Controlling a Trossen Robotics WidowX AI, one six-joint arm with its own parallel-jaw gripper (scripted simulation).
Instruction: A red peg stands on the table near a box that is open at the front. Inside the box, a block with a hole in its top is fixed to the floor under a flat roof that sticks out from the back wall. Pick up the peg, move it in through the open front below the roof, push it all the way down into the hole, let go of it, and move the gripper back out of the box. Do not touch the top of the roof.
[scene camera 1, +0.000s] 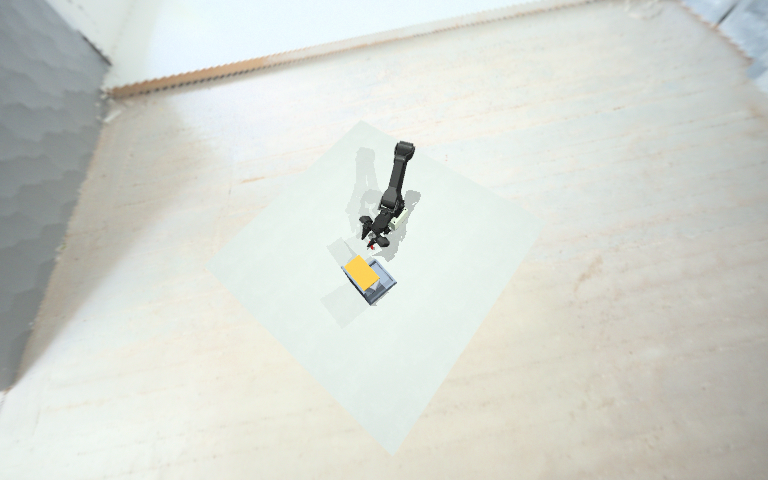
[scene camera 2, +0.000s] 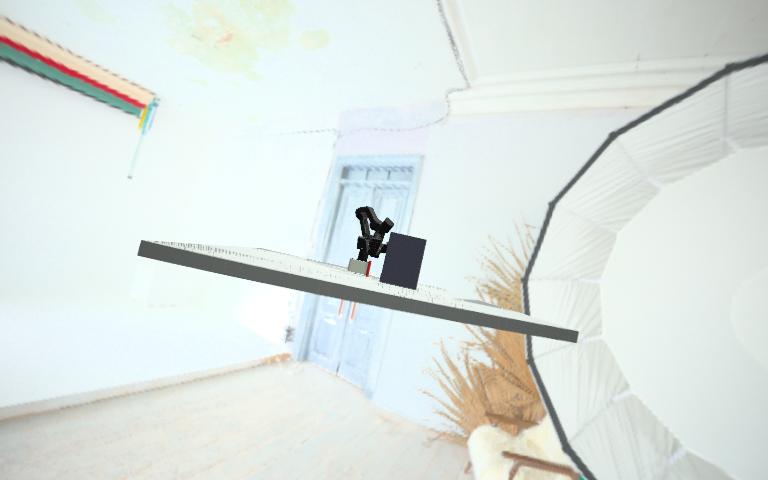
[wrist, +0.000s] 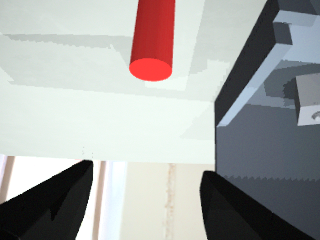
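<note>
From the wrist you get my gripper (wrist: 148, 175), and then there's a dark box wall (scene camera 2: 404, 255) as well.
</note>
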